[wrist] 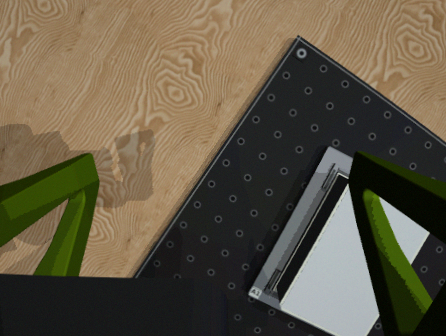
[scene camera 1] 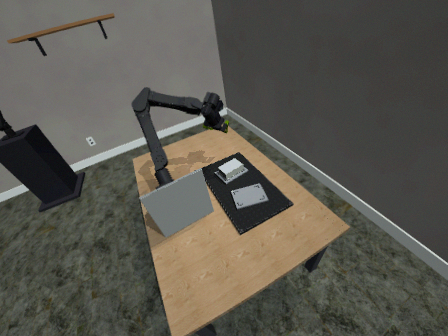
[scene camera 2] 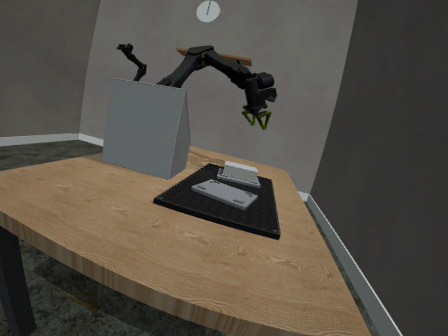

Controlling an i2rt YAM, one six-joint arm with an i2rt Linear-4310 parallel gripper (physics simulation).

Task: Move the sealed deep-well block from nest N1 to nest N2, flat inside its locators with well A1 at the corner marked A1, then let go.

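Places are measured from the arm's base along level axes (x back, y right, z up), in centimetres.
Where they show: gripper, fingertip midpoint: [wrist: 223,167] [scene camera 1: 219,130] [scene camera 2: 258,127]; arm's base, origin of the base link: [scene camera 1: 168,186] [scene camera 2: 149,109].
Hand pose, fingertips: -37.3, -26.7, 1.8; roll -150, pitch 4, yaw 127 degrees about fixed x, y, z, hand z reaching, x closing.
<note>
Things, the pixels of their top centre, and the offset from my fingertips, as dx, dy, dz. "pt": a spot on its surface instead. Level surfaces: height alone.
- sealed deep-well block, middle of its top: [wrist: 355,267] [scene camera 2: 241,166] [scene camera 1: 230,165] +2.1, +14.2, -15.9
- nest N1, middle of its top: [wrist: 344,253] [scene camera 2: 239,174] [scene camera 1: 231,170] +2.1, +14.2, -19.5
- label A1, surface spot: [wrist: 255,292] pt +10.5, +10.1, -20.1
- Nest N2, middle of its top: [scene camera 2: 226,189] [scene camera 1: 248,194] +2.4, +35.7, -19.5
- black perforated board, middle of its top: [wrist: 419,310] [scene camera 2: 231,186] [scene camera 1: 239,184] +2.4, +25.3, -21.2
- wooden table, its level: dz -22.6
The sealed deep-well block [scene camera 1: 231,167] [scene camera 2: 240,171] [wrist: 330,255], pale with a white top, sits in nest N1 [wrist: 295,225], a light grey plate. In the wrist view a label A1 [wrist: 255,292] marks a plate corner at bottom centre; the right finger hides part of block and nest. Nest N2 [scene camera 1: 249,195] [scene camera 2: 225,193] is a grey plate with corner locators and nothing on it, nearer the scene cameras. My gripper [scene camera 1: 217,128] [scene camera 2: 258,126] [wrist: 223,167] is open and empty, high above the table and off to the block's far side. Which well is A1 cannot be told.
Both nests lie on a black perforated board [scene camera 1: 245,220] [scene camera 2: 190,202] [wrist: 235,165] on the wooden table [scene camera 1: 220,270] [scene camera 2: 115,215] [wrist: 125,60]. A tall grey wedge-shaped box [scene camera 1: 180,205] [scene camera 2: 145,130] stands beside the board, near the arm's base.
</note>
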